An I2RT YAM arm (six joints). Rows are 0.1 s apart.
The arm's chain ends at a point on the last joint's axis. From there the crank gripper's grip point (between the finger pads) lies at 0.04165 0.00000 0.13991 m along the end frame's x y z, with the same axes.
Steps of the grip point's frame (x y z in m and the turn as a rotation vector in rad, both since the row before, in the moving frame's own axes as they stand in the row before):
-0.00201, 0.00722, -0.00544, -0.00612, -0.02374, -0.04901
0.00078, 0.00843, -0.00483, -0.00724, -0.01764, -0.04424
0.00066, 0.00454, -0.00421, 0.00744, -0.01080, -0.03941
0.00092, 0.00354, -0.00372, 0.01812, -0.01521, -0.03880
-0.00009, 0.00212, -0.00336, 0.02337, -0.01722, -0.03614
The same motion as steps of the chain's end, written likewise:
0.00135, 0.00832, -0.00639, -0.00612, -0.02374, -0.04901
0.00327, 0.00920, -0.00555, -0.00724, -0.01764, -0.04424
0.00223, 0.00719, -0.00464, 0.00744, -0.01080, -0.03941
0.00313, 0.00765, -0.00430, 0.01812, -0.01521, -0.03880
0.00241, 0.00686, -0.00400, 0.02337, -0.01722, -0.03614

